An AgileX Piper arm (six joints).
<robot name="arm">
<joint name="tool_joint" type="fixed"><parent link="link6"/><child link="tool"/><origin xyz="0 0 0" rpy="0 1.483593 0"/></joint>
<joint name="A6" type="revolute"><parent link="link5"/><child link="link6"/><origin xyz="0.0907 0 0.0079"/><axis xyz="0.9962 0 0.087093"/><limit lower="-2.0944" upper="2.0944"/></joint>
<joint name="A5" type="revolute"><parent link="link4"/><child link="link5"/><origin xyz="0 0 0"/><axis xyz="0 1 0"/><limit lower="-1.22" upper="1.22"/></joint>
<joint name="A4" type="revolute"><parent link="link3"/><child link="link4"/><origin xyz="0.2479 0 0.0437"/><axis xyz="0.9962 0 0.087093"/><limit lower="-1.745" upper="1.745"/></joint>
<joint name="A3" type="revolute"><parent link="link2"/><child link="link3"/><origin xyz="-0.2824 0 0.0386"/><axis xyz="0 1 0"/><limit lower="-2.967" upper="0"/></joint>
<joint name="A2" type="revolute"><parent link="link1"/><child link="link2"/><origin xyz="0 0 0"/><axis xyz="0 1 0"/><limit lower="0" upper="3.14"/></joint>
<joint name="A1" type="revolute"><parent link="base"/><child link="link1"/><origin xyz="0 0 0.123"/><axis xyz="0 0 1"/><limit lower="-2.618" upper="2.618"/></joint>
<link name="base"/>
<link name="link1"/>
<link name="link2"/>
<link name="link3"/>
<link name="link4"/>
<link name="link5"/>
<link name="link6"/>
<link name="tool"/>
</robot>
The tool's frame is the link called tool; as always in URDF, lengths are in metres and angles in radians.
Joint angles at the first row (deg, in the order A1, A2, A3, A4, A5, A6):
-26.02, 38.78, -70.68, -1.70, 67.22, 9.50
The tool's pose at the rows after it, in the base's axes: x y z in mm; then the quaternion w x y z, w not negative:
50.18 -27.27 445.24 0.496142 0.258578 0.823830 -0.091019
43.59 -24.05 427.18 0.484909 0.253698 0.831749 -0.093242
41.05 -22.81 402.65 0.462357 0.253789 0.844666 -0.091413
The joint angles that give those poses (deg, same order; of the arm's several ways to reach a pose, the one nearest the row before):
-26.02, 35.66, -68.45, -1.70, 67.22, 8.57
-26.03, 32.54, -63.92, -1.70, 67.22, 7.67
-26.03, 29.79, -58.23, -1.70, 67.22, 7.24

